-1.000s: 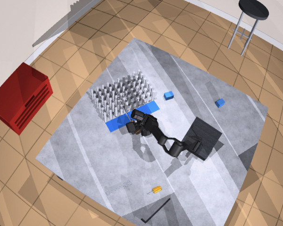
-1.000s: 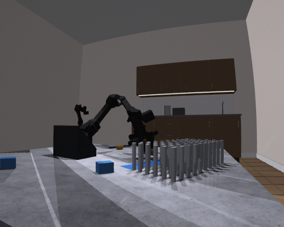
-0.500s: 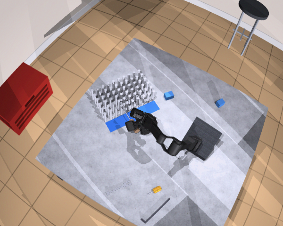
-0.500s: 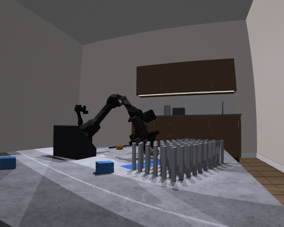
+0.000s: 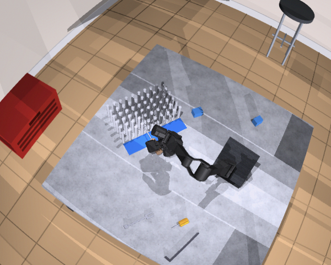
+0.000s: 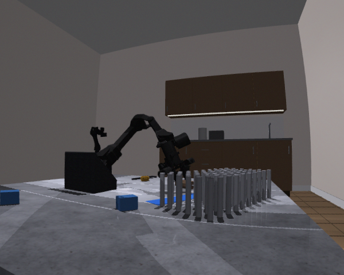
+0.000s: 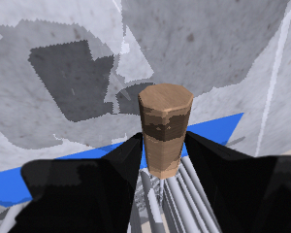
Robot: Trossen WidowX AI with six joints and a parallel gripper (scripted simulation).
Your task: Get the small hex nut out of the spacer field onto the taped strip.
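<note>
My gripper tip is 4 cm short of the blue taped strip, 8 cm to the left of it and 4 cm above it. The rest, counted from my gripper tip: wooden-handled tool 9 cm ahead, 6 cm to the right; grey tool 12 cm behind, 42 cm to the left, 3 cm below; yellow-handled screwdriver 33 cm behind, 32 cm to the left, 2 cm below.
</note>
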